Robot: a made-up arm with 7 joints.
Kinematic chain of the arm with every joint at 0, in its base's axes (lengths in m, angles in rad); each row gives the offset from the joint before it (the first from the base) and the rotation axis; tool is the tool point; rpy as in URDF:
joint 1: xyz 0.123 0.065 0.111 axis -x
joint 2: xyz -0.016 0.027 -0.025 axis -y
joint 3: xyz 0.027 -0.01 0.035 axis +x
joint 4: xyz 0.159 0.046 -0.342 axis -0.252 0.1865 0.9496
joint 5: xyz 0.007 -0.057 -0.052 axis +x
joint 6: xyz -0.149 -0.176 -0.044 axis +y
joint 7: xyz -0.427 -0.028 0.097 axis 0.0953 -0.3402 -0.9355
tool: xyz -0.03 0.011 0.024 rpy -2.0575 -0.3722 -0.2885
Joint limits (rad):
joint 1: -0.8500..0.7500
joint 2: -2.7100..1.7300
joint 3: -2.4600..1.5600
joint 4: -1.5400..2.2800
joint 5: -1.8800..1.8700
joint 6: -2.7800..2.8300
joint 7: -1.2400..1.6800
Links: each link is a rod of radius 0.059 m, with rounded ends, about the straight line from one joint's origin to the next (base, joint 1, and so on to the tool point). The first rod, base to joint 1, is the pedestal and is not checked.
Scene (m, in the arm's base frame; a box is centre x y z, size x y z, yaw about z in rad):
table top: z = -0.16
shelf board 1: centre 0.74 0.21 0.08 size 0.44 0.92 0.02 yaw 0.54
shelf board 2: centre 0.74 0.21 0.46 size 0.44 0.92 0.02 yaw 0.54
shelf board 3: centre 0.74 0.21 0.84 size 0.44 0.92 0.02 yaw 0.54
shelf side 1: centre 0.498 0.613 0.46 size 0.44 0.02 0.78 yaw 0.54
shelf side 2: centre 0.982 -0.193 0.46 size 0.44 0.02 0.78 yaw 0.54
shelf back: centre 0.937 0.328 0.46 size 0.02 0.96 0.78 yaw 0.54
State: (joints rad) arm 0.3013 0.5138 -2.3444 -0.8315 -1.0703 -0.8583 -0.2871
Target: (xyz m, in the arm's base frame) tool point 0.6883 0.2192 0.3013
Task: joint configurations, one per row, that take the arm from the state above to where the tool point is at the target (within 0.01 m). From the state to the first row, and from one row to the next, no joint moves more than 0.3 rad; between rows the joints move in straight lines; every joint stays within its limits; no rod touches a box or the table.
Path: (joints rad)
1: 0.3761 0.2211 -2.3084 -0.6823 -1.2052 -0.8497 -0.2719
2: 0.4509 -0.0715 -2.2724 -0.5331 -1.3402 -0.8411 -0.2568
3: 0.5256 -0.3642 -2.2364 -0.3839 -1.4752 -0.8325 -0.2416
4: 0.6004 -0.6569 -2.2004 -0.2348 -1.6101 -0.8239 -0.2265
5: 0.6752 -0.9496 -2.1644 -0.0856 -1.7450 -0.8153 -0.2113
6: 0.7500 -1.2422 -2.1284 0.0636 -1.8800 -0.8067 -0.1961
7: 0.6443 -1.1444 -2.0992 0.1090 -1.7896 -1.0659 -0.2157
8: 0.5387 -1.0465 -2.0700 0.1543 -1.6992 -1.3251 -0.2353
9: 0.4330 -0.9487 -2.0407 0.1997 -1.6088 -1.5844 -0.2549
10: 0.3274 -0.8508 -2.0115 0.2450 -1.5184 -1.8436 -0.2745

